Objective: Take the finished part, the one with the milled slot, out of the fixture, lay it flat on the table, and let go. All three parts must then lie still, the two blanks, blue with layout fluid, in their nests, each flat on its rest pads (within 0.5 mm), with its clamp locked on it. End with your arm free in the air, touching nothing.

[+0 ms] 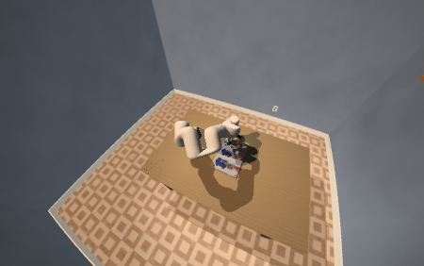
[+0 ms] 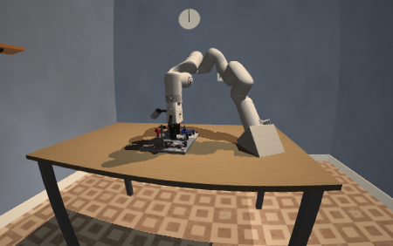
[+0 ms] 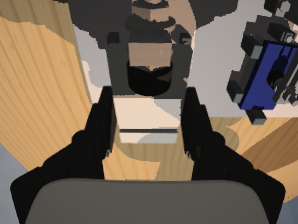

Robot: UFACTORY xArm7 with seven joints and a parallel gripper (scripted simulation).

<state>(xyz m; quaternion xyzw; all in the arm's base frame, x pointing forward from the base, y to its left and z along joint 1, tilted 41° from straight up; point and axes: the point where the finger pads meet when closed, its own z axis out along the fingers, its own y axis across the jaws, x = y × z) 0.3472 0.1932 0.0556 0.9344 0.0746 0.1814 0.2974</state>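
Now: hand 6 cm short of the grey fixture plate, 11 cm to the left of it and 7 cm above it. Round my hand: finished part (1 cm behind, 2 cm below).
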